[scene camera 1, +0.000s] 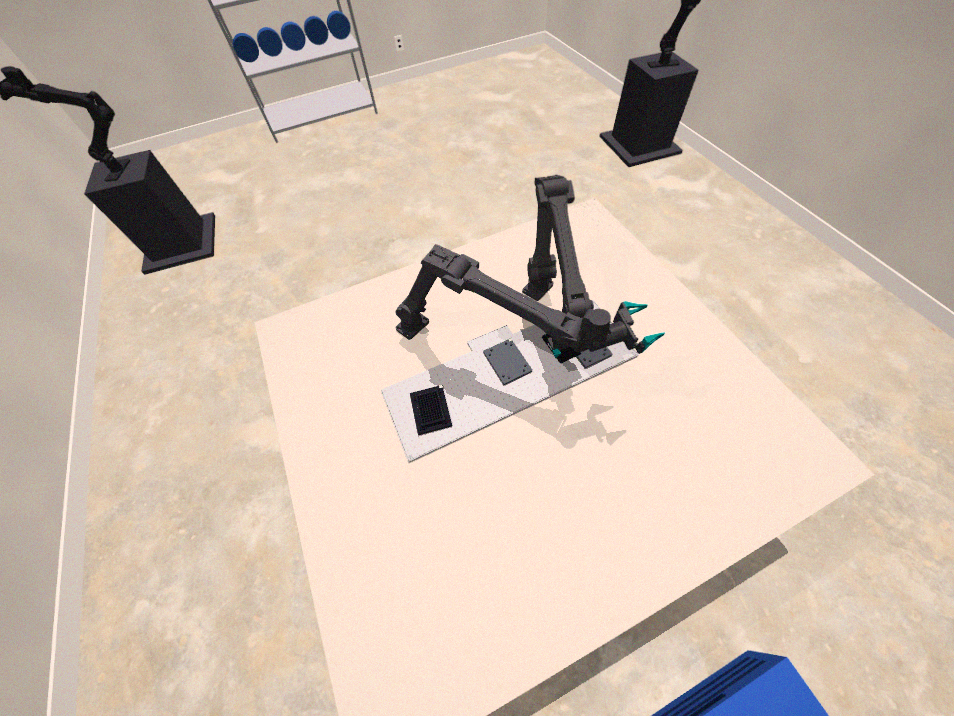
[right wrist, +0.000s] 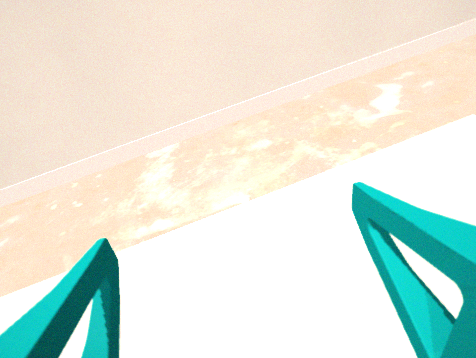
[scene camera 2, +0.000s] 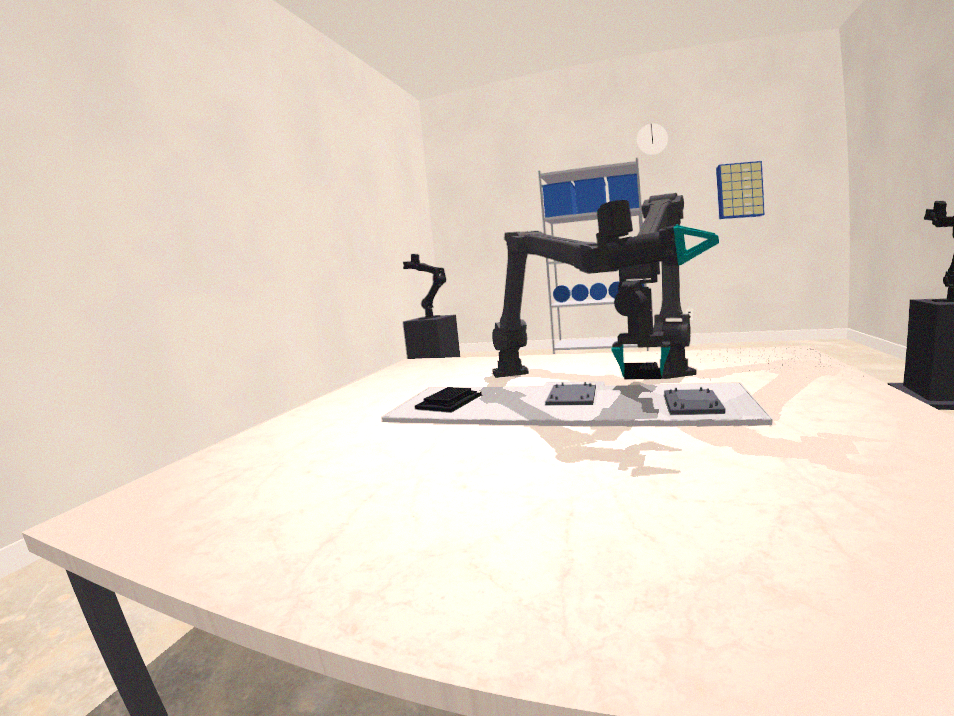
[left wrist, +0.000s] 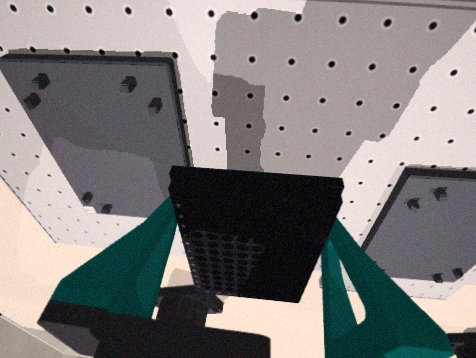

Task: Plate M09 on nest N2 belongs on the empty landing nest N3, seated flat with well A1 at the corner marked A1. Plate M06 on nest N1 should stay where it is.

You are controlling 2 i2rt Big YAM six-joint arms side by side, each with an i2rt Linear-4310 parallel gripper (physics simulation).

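Black plate M09 (scene camera 2: 641,370) (left wrist: 250,265) is held above the board between nest N2 (scene camera 1: 594,357) (scene camera 2: 695,401) (left wrist: 110,125) and nest N3 (scene camera 1: 507,360) (scene camera 2: 571,394) (left wrist: 410,235). My left gripper (scene camera 1: 566,354) (scene camera 2: 641,373) (left wrist: 253,208) is shut on its sides; the arms partly hide it in scene camera 1. N2 and N3 are bare grey with small pegs. Plate M06 (scene camera 1: 429,408) (scene camera 2: 446,398) lies at the board's left end; nest N1 under it is hard to make out. My right gripper (scene camera 1: 647,323) (scene camera 2: 712,239) (right wrist: 233,221) is open and empty, beyond the board's right end.
The perforated white board (scene camera 1: 396,400) (scene camera 2: 500,412) lies on the pale table (scene camera 1: 539,539) (scene camera 2: 462,539). The right forearm (scene camera 1: 516,300) (scene camera 2: 558,250) reaches across above the board, close to the left arm (scene camera 1: 568,254).
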